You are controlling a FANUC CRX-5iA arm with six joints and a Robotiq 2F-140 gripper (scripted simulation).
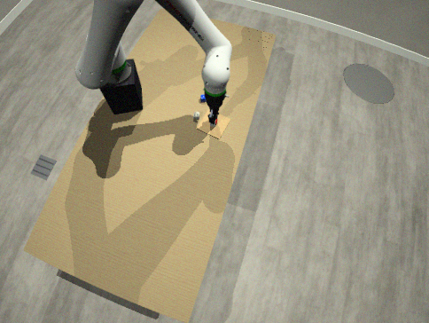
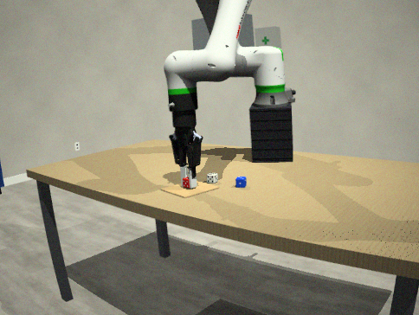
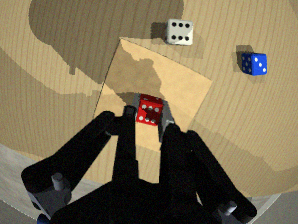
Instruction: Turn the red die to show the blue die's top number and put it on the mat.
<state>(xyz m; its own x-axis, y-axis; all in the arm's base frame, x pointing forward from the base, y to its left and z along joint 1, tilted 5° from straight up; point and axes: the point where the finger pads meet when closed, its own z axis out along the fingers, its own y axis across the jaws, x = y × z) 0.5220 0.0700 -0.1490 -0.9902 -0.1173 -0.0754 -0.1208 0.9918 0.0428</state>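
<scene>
Right now my hand is 20 mm above the red die. Also, from my hand: blue die: 120 mm to the left, 120 mm behind, 30 mm below; then tan mat: 40 mm below; then white die: 110 mm behind, 30 mm below.
</scene>
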